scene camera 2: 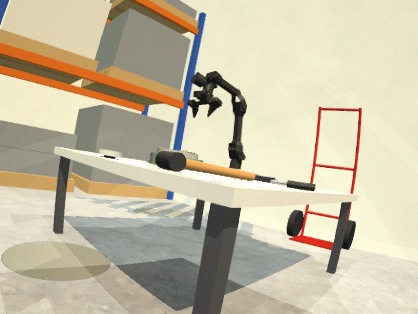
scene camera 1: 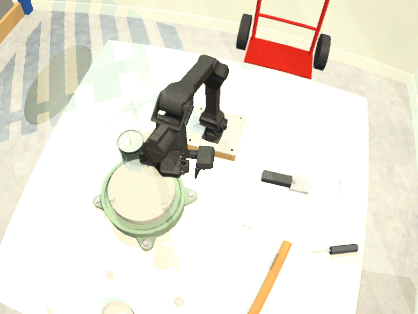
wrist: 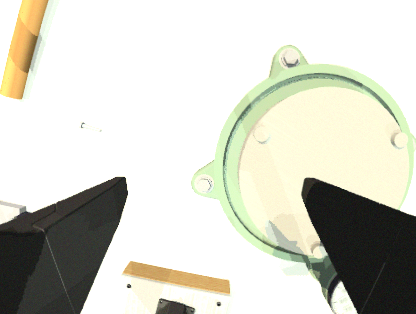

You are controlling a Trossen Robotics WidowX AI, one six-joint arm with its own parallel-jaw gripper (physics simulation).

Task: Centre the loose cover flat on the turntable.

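Places are measured from the arm's base along level axes (x up, y right, z ahead), in centimetres.
Where they show: gripper, fingertip midpoint: (scene camera 2: pixel 200 117) (scene camera 1: pixel 179 177) (wrist: pixel 215 186); arm's base, link origin: (scene camera 1: pixel 212 134).
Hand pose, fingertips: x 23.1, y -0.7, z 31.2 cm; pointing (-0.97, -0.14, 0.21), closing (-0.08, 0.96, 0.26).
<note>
Each offset is from my fingertips to the top centre of the thing. "pt": to the spot under its first point. Level surfaces: height alone.
A pale round cover {dz +42.5, dx -24.0, dy +4.9 cm} (scene camera 1: pixel 118 308) (scene camera 2: pixel 110 152) lies on the white table, far from the arm; the lower edge of scene camera 1 cuts it off, and it does not show in the wrist view. The turntable {dz +0.3, dx -17.6, dy +14.2 cm} (scene camera 1: pixel 141 192) (wrist: pixel 325 160) is a cream disc with several small round studs, inside a green ring-shaped housing {pt dz +12.4, dx -21.2, dy +7.4 cm} (scene camera 1: pixel 145 231) (wrist: pixel 327 69) with bolted lugs. My gripper (scene camera 1: pixel 180 175) (scene camera 2: pixel 202 115) (wrist: pixel 215 186) is open and empty, high above the table. In the wrist view its right finger overlaps the turntable, and its left finger is over the table beside the housing.
A dial gauge {pt dz -14.1, dx -17.0, dy +24.6 cm} (scene camera 1: pixel 131 141) (wrist: pixel 342 300) adjoins the housing. A mallet {dz +18.2, dx -21.0, dy -34.9 cm} (scene camera 1: pixel 272 277) (scene camera 2: pixel 215 167) (wrist: pixel 25 45), a scraper {dz -24.5, dx -24.2, dy -30.3 cm} (scene camera 1: pixel 277 178), a screwdriver {dz -4.8, dx -24.3, dy -55.4 cm} (scene camera 1: pixel 343 249) (scene camera 2: pixel 301 185), a small screw {dz -3.5, dx -25.8, dy -22.0 cm} (scene camera 1: pixel 246 225) (wrist: pixel 91 127) and a washer {dz +29.4, dx -27.0, dy -10.5 cm} (scene camera 1: pixel 178 301) lie on the table {dx -27.2 cm} (scene camera 1: pixel 210 270).
</note>
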